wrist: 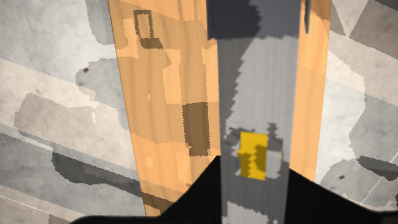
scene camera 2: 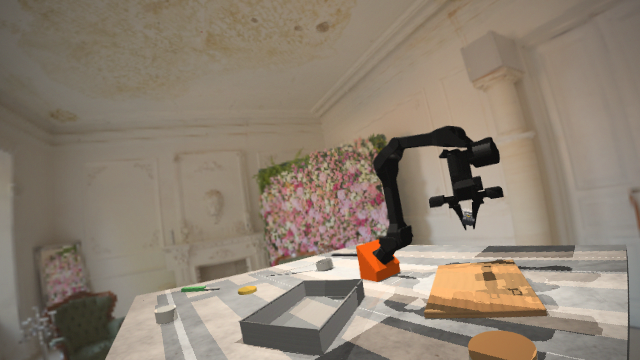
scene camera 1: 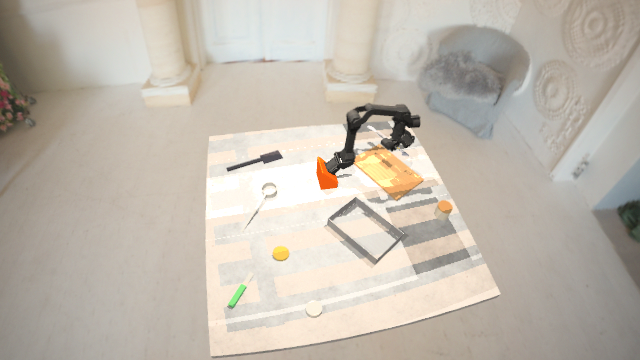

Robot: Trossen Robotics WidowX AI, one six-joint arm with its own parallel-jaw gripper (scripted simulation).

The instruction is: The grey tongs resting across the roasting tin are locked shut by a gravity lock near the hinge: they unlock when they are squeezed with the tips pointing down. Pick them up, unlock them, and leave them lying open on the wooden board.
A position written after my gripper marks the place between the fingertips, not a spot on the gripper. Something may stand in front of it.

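From scene camera 1 I can see a grey roasting tin (scene camera 1: 367, 231). Scene camera 2 gives me my gripper (scene camera 2: 469, 229). And in the wrist view there's a wooden board (wrist: 168, 69), a yellow lock piece (wrist: 252, 152) and my gripper (wrist: 240, 162) again.
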